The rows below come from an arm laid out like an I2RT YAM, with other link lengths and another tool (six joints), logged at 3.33 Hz.
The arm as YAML. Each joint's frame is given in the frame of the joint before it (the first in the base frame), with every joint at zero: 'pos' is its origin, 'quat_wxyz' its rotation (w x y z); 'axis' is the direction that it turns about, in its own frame. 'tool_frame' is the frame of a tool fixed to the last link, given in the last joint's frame.
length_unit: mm
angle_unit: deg
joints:
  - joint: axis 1
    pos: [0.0, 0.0, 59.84]
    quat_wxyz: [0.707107, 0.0, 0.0, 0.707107]
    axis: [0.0, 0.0, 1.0]
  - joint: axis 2
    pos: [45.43, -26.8, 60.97]
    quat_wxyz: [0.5, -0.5, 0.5, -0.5]
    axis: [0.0, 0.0, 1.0]
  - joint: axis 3
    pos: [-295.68, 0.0, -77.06]
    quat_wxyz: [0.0, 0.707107, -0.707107, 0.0]
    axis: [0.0, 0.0, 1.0]
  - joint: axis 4
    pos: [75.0, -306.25, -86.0]
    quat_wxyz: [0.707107, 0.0, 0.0, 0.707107]
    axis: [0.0, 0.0, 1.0]
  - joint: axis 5
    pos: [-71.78, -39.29, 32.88]
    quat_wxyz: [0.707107, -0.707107, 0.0, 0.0]
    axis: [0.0, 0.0, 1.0]
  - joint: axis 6
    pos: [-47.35, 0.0, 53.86]
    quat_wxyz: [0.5, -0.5, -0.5, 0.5]
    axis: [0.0, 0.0, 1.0]
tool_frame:
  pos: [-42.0, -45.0, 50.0]
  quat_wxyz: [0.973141, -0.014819, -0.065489, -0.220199]
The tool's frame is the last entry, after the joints.
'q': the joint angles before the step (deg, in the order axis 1, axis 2, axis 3, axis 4, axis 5, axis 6). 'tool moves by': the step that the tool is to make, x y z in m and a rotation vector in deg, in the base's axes. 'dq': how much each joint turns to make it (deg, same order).
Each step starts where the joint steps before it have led.
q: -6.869, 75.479, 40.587, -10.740, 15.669, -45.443
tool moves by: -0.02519, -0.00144, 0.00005, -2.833, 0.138, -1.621
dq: -0.068, -4.874, -4.380, -0.018, 3.105, -0.922
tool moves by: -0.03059, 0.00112, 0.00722, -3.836, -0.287, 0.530
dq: 0.033, -8.386, -5.209, -1.324, 2.277, -3.244
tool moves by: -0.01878, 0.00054, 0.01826, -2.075, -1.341, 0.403
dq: -0.183, -7.029, -1.241, -3.497, 0.839, -1.933
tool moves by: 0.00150, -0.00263, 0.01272, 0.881, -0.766, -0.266
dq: -0.771, -0.382, 2.283, -2.180, -1.018, 0.437
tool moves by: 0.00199, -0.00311, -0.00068, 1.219, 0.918, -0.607
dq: -0.803, 1.258, 1.154, -1.233, -0.855, 0.725
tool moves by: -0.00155, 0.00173, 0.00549, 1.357, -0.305, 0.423
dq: -0.008, -0.905, 0.994, -2.064, -1.248, 0.789
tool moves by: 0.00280, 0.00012, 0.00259, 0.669, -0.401, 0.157
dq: -0.053, 0.430, 0.803, -0.211, -0.639, 0.418
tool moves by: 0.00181, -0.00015, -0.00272, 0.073, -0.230, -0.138
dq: 0.046, 0.532, -0.278, 0.960, 0.066, 0.213
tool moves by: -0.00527, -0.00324, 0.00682, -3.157, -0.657, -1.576
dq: -0.038, -1.206, -0.614, 0.994, 3.141, -1.355
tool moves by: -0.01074, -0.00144, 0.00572, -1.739, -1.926, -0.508
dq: -0.446, -3.604, -1.711, 0.706, 0.938, -1.149
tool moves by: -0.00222, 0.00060, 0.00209, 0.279, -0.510, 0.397
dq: -0.109, -1.037, -0.088, -0.482, -0.619, -0.024
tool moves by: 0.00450, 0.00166, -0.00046, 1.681, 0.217, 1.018
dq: 0.069, 0.900, 0.960, -0.814, -1.741, 0.762
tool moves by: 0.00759, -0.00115, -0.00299, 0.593, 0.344, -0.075
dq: -0.060, 2.298, 0.753, 0.957, -0.316, 0.453
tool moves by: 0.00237, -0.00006, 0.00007, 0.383, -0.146, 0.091
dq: -0.017, 0.540, 0.353, 0.182, -0.334, 0.263
